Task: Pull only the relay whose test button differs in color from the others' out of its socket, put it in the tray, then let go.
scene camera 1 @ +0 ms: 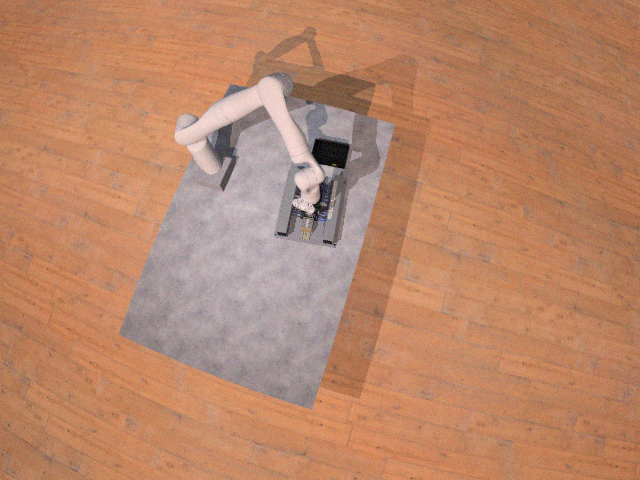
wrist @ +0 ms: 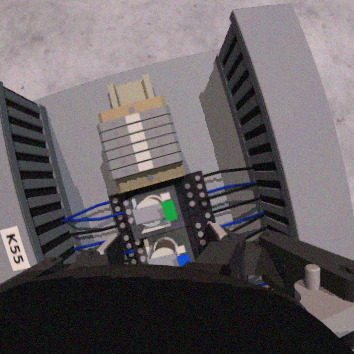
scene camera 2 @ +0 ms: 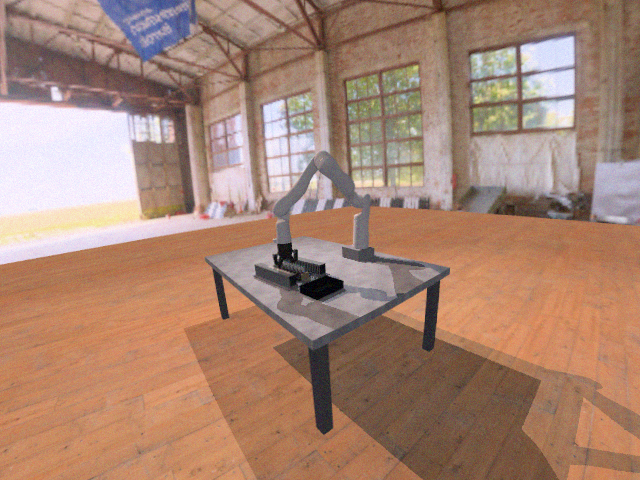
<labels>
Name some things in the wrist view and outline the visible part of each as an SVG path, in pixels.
My gripper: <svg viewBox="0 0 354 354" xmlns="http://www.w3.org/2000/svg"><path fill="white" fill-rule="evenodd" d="M354 260L272 230L259 233L259 241L245 241L243 234L232 232L229 228L221 228L217 222L207 223L209 243L193 262L186 262L180 266L124 263L121 234L110 235L93 250L85 250L77 254L75 262L63 264L62 257L50 256L0 283L0 354L354 354L352 350L354 349ZM248 275L261 275L261 279L272 289L248 282Z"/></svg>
A relay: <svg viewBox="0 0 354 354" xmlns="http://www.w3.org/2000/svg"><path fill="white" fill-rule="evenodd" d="M174 185L136 194L123 201L134 240L185 226Z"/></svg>
</labels>
